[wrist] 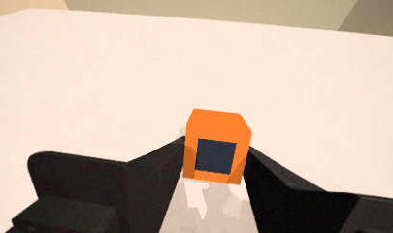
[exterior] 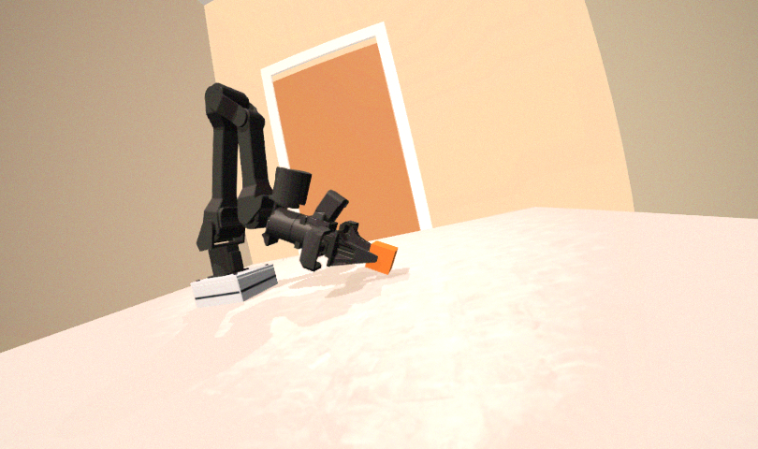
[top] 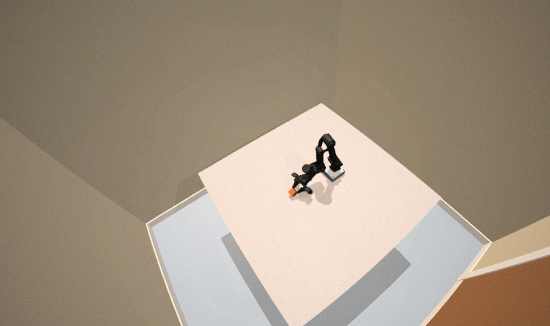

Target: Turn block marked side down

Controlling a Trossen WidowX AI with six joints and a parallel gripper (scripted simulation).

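My gripper tip is 10 mm past the block.
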